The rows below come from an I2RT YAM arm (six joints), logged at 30 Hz.
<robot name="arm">
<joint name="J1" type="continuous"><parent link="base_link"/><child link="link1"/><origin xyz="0.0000 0.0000 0.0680" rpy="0.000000 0.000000 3.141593"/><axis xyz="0 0 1"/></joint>
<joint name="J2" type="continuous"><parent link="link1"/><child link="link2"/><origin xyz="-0.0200 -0.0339 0.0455" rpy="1.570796 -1.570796 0.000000"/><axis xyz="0 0 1"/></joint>
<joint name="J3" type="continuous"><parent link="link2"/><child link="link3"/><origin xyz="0.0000 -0.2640 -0.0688" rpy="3.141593 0.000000 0.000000"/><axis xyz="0 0 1"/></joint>
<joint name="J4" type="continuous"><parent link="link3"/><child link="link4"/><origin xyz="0.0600 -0.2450 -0.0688" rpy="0.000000 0.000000 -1.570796"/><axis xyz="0 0 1"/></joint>
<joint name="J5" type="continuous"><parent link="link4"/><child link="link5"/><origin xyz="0.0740 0.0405 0.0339" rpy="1.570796 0.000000 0.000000"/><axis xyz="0 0 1"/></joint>
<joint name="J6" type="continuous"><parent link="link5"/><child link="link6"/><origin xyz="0.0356 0.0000 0.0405" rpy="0.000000 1.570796 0.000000"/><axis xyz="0 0 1"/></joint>
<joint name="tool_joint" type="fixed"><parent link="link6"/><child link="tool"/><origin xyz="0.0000 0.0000 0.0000" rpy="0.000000 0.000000 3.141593"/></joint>
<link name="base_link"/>
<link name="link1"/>
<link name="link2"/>
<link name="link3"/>
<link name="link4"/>
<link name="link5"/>
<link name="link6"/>
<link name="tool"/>
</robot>
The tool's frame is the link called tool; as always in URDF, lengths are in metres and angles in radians. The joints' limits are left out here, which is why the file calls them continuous.
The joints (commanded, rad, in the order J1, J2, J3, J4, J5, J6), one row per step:
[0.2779, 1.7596, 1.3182, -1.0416, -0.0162, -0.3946]
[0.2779, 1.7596, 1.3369, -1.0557, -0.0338, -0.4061]
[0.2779, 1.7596, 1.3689, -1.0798, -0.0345, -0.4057]
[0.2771, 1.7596, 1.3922, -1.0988, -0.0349, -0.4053]
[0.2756, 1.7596, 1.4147, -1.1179, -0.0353, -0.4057]
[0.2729, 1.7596, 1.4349, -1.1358, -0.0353, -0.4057]
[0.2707, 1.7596, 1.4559, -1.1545, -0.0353, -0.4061]
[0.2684, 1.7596, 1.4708, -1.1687, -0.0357, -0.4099]
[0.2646, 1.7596, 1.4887, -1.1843, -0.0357, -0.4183]
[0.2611, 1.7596, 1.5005, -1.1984, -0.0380, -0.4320]
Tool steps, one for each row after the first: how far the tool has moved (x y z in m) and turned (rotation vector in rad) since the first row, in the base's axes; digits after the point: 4 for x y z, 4 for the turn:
[0.0012, 0.0010, 0.0047, 0.0172, -0.0002, 0.0130]
[0.0033, 0.0016, 0.0127, 0.0200, -0.0076, 0.0128]
[0.0046, 0.0017, 0.0186, 0.0216, -0.0116, 0.0116]
[0.0057, 0.0015, 0.0243, 0.0228, -0.0148, 0.0106]
[0.0067, 0.0009, 0.0294, 0.0234, -0.0171, 0.0079]
[0.0075, 0.0003, 0.0347, 0.0240, -0.0193, 0.0062]
[0.0080, -0.0003, 0.0385, 0.0242, -0.0201, 0.0077]
[0.0087, -0.0014, 0.0430, 0.0240, -0.0228, 0.0123]
[0.0088, -0.0025, 0.0459, 0.0243, -0.0208, 0.0226]

